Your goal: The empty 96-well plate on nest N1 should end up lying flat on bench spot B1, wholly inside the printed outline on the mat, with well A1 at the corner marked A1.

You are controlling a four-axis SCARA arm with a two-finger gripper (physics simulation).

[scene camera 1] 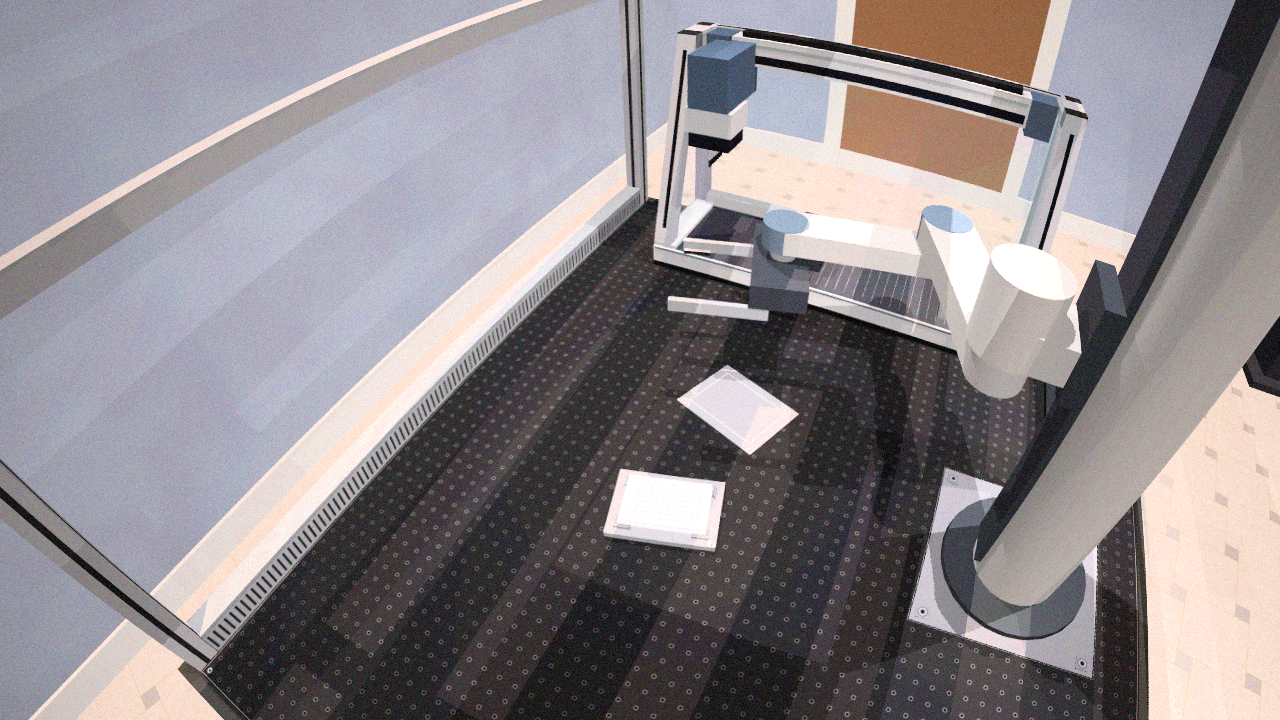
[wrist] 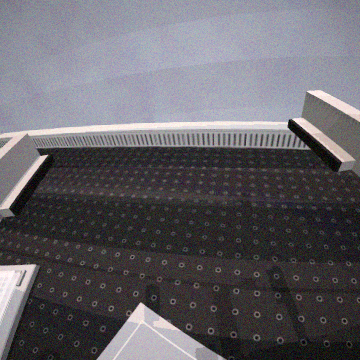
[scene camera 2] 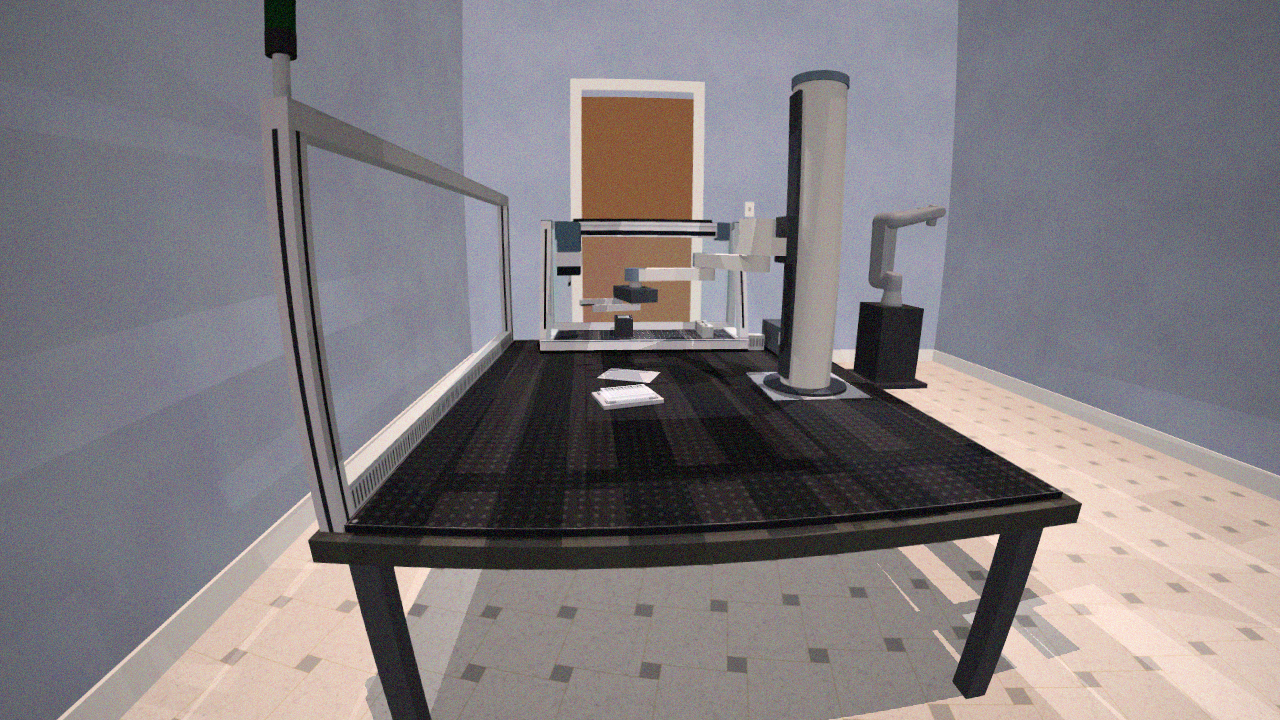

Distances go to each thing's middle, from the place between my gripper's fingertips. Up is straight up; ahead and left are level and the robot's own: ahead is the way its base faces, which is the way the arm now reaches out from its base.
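White well plate (scene camera 1: 668, 505): 0.28 m to the left of my hand, 0.2 m below it, 0.12 m behind it.
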